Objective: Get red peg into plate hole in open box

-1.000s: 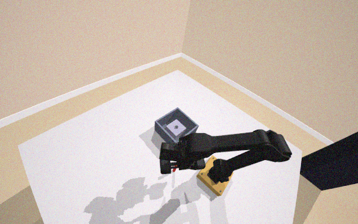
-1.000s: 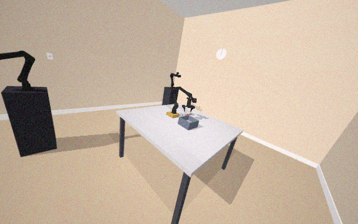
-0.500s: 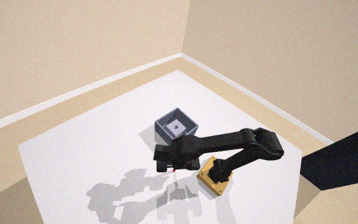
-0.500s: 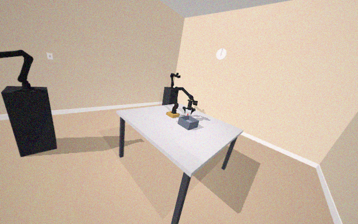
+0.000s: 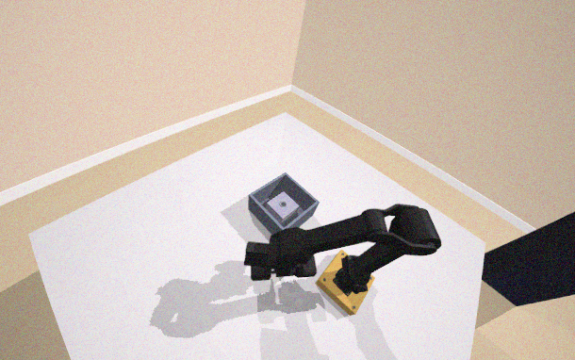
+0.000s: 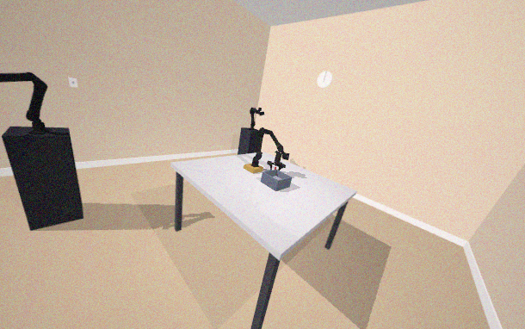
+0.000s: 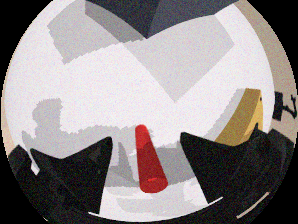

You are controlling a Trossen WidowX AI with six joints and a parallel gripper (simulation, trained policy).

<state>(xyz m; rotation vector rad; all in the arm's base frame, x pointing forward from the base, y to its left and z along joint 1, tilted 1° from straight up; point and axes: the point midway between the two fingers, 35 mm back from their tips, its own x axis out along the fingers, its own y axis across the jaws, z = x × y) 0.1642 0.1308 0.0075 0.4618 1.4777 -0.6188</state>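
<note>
Now: the red peg 2 cm above my gripper tip. The rest, counted from my gripper tip: grey box 17 cm to the right, 17 cm ahead; plate 17 cm to the right, 17 cm ahead, 2 cm above.
</note>
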